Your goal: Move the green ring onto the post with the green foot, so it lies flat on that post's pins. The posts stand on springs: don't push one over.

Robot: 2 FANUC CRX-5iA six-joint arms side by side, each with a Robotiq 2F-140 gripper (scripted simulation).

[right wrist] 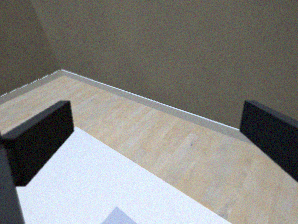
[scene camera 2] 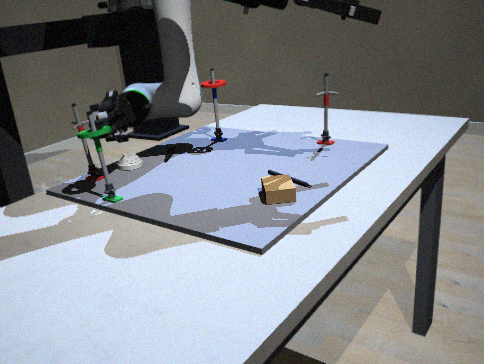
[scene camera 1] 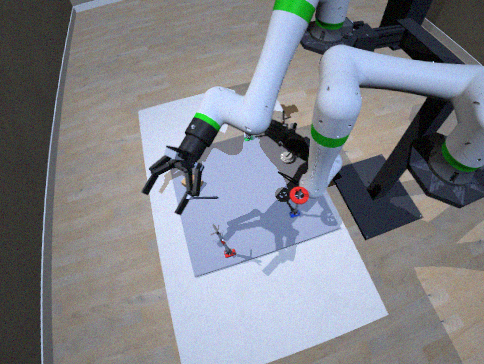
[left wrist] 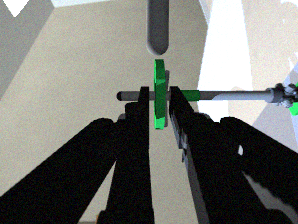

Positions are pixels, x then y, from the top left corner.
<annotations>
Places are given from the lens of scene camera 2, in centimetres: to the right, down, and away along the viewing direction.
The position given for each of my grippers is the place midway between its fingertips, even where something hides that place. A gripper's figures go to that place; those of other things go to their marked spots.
my left gripper (scene camera 2: pixel 96 131): -31, -11, 98
wooden block (scene camera 2: pixel 277 189): 7, 2, 91
</annotations>
